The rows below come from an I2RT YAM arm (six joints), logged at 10 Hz.
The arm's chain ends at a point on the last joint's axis. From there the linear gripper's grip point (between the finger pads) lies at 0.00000 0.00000 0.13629 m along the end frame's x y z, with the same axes.
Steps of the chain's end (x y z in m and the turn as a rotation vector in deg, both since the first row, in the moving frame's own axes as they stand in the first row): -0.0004 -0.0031 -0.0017 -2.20 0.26 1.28; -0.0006 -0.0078 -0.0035 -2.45 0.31 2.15; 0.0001 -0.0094 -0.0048 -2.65 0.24 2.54; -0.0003 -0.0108 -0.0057 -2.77 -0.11 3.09; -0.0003 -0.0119 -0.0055 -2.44 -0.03 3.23
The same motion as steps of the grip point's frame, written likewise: 0.0002 0.0021 -0.0018 -2.20 0.26 1.28; 0.0000 -0.0020 -0.0036 -2.45 0.31 2.15; 0.0005 -0.0031 -0.0049 -2.65 0.24 2.54; -0.0007 -0.0042 -0.0059 -2.77 -0.11 3.09; -0.0005 -0.0061 -0.0056 -2.44 -0.03 3.23
